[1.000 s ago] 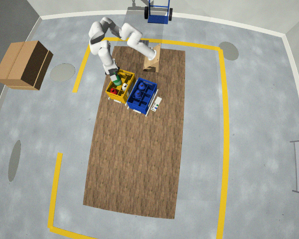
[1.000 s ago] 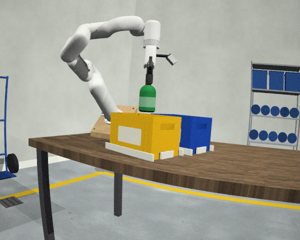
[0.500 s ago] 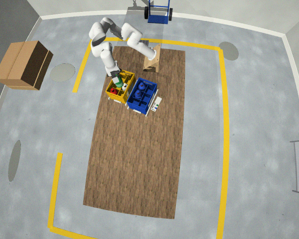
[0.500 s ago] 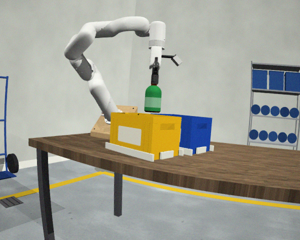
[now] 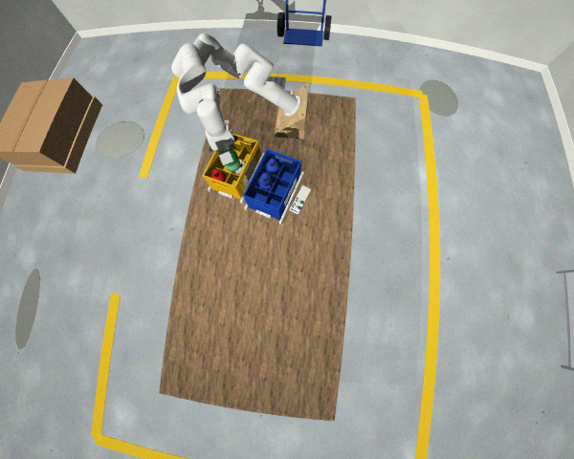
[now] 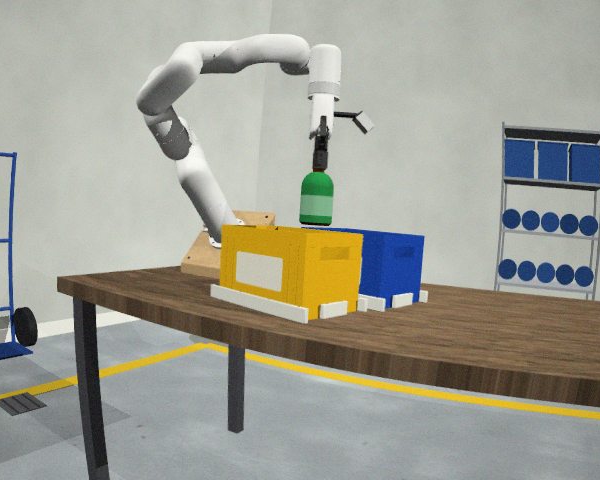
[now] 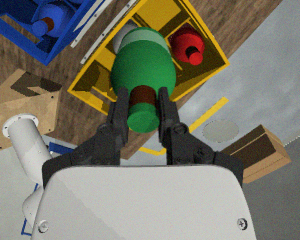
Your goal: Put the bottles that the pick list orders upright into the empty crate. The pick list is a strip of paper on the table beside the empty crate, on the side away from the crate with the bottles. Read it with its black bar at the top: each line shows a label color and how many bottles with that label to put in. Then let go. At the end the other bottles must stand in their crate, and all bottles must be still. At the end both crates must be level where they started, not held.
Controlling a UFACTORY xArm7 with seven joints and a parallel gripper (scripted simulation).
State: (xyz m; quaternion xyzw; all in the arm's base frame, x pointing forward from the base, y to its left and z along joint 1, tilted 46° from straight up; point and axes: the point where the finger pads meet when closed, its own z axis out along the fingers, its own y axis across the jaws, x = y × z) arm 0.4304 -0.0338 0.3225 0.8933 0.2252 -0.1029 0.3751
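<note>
The green-label bottle is 7 cm below my hand. Also, from my hand: white-label bottle (4 cm behind, 2 cm to the left, 25 cm below); red-label bottle (2 cm ahead, 10 cm to the right, 25 cm below); yellow crate (5 cm behind, 3 cm to the right, 25 cm below).
</note>
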